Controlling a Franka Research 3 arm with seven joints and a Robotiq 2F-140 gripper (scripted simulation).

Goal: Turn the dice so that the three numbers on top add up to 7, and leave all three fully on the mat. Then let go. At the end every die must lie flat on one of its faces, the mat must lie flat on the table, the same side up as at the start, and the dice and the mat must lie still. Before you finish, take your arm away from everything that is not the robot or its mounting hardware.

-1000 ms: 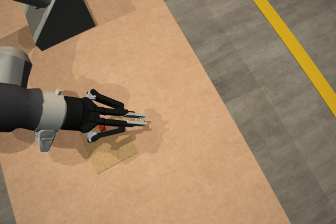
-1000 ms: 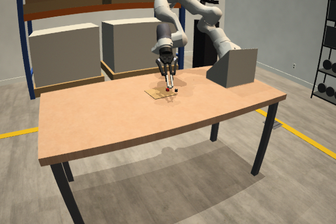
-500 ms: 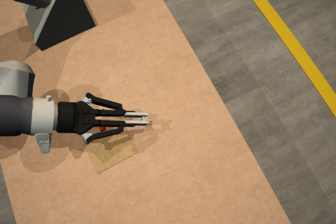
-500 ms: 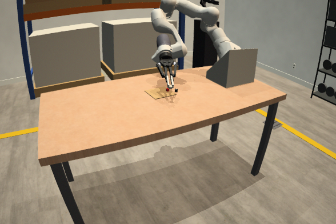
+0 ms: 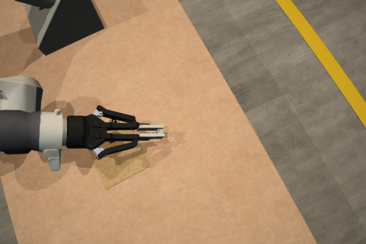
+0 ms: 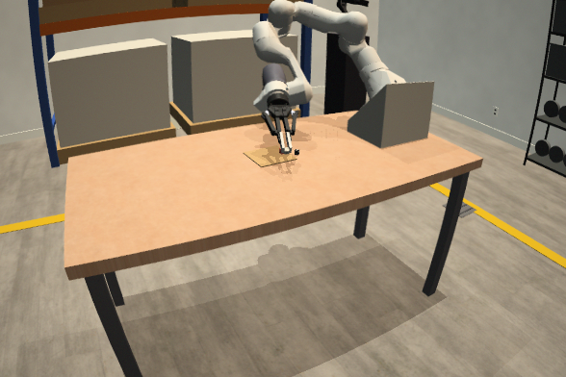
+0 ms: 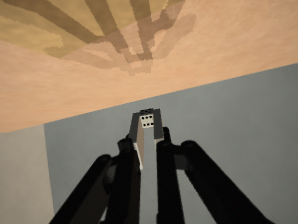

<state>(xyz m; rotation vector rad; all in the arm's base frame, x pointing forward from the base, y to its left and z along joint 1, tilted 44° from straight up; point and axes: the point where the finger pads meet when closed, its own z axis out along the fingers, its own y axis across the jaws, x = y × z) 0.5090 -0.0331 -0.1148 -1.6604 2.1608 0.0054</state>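
My gripper is now 10 mm past the tan mat, 120 mm to the left of it and 90 mm above it. From my hand the other things lie so: black die: 100 mm behind, 80 mm to the right, 80 mm below; then red die: 60 mm behind, 110 mm to the right, 80 mm below; then white die: 10 mm ahead, 20 mm to the left, 20 mm below.
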